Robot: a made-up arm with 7 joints. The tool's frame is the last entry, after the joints.
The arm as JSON. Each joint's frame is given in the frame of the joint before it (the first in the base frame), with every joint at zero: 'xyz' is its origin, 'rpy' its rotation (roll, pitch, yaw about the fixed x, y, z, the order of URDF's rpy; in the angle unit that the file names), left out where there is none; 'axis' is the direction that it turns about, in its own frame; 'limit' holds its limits. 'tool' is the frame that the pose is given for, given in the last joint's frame.
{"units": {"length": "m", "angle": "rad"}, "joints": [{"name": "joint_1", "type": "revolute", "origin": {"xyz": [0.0, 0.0, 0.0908], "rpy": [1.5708, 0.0, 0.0]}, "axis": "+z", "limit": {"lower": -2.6, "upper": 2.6}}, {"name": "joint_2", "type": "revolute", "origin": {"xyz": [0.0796, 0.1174, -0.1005], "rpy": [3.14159, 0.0, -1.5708]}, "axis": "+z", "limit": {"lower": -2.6, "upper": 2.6}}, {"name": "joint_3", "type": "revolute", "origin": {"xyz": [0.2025, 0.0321, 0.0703], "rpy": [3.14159, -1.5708, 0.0]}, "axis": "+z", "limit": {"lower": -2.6, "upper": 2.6}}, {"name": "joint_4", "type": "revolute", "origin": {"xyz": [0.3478, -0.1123, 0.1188], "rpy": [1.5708, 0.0, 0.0]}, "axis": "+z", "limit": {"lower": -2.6, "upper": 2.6}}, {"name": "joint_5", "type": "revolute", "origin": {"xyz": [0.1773, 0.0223, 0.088], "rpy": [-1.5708, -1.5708, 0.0]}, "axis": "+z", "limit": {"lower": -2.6, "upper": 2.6}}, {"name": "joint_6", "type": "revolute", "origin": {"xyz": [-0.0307, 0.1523, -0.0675], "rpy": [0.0, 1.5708, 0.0]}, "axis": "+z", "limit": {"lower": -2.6, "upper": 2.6}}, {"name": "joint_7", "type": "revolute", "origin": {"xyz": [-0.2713, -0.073, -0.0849], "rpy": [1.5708, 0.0, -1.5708]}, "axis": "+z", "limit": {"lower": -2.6, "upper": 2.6}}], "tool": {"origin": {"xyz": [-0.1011, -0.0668, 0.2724], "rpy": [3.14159, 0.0, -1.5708]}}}
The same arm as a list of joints. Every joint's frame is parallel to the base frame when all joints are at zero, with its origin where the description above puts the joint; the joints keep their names.
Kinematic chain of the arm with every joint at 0, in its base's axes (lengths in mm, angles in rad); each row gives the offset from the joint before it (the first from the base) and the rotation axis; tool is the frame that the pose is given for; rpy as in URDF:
joint_1: xyz 0.0 0.0 90.8 axis -y
joint_2: xyz 79.6 100.5 117.4 axis +y
joint_3: xyz -32.1 70.3 -202.5 axis -z
joint_4: xyz -112.3 347.8 -118.8 axis -x
joint_5: xyz -88.0 177.3 -22.3 axis -z
joint_6: xyz 30.7 152.3 67.5 axis -x
joint_7: xyz 84.9 -73.0 -271.3 axis -z
tool: xyz 66.8 101.1 -272.4 rpy 0.0000 0.0000 0.0000
Joint limits (rad, base to tool): -2.6000..2.6000 -2.6000..2.6000 -2.6000..2.6000 -2.6000..2.6000 -2.6000..2.6000 -2.6000..2.6000 -2.6000..2.6000

